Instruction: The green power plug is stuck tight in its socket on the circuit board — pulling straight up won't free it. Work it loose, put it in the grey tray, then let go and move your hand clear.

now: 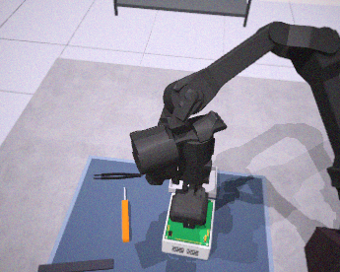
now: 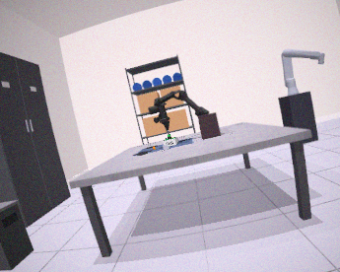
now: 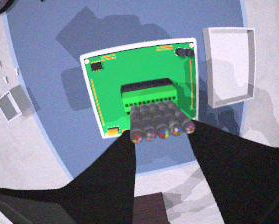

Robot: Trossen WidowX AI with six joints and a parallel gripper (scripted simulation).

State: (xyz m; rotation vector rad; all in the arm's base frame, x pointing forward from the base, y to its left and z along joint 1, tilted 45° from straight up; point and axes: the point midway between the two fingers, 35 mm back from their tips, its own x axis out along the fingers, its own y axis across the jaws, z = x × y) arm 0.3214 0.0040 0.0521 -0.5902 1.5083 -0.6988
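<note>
The green power plug lies 4 cm below my gripper tip. From my gripper tip the other things lie so: blue mat 12 cm below, 5 cm ahead; then dark bar 22 cm ahead, 12 cm below, 11 cm to the left.
</note>
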